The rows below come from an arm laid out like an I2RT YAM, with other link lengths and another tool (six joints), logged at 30 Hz.
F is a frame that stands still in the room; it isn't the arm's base.
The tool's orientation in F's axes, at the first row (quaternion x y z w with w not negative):
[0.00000 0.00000 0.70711 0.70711]
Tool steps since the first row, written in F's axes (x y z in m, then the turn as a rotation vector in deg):
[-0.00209 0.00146 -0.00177 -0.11 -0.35 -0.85]
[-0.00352 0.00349 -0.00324 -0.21 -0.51 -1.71]
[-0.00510 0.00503 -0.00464 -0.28 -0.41 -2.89]
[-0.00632 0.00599 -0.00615 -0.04 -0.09 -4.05]
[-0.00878 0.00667 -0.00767 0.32 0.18 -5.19]
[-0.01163 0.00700 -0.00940 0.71 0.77 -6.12]
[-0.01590 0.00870 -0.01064 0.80 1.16 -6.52]
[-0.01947 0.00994 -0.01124 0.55 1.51 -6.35]
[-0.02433 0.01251 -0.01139 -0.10 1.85 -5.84]
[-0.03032 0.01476 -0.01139 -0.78 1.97 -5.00]
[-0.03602 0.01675 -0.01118 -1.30 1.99 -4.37]
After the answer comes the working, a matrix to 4 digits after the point.
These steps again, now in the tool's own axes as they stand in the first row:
[0.00146 0.00209 -0.00177 -0.35 0.11 -0.85]
[0.00349 0.00352 -0.00324 -0.51 0.21 -1.71]
[0.00503 0.00510 -0.00464 -0.41 0.28 -2.89]
[0.00599 0.00632 -0.00615 -0.09 0.04 -4.05]
[0.00667 0.00878 -0.00767 0.18 -0.32 -5.19]
[0.00700 0.01163 -0.00940 0.77 -0.71 -6.12]
[0.00870 0.01590 -0.01064 1.16 -0.80 -6.52]
[0.00994 0.01947 -0.01124 1.51 -0.55 -6.35]
[0.01251 0.02433 -0.01139 1.85 0.10 -5.84]
[0.01476 0.03032 -0.01139 1.97 0.78 -5.00]
[0.01675 0.03602 -0.01118 1.99 1.30 -4.37]

The tool's axes in the first row as the columns of a matrix, in F's axes (rounded; the answer above uses it unrounded):
[0.0000 -1.0000 0.0000]
[1.0000 0.0000 0.0000]
[0.0000 0.0000 1.0000]

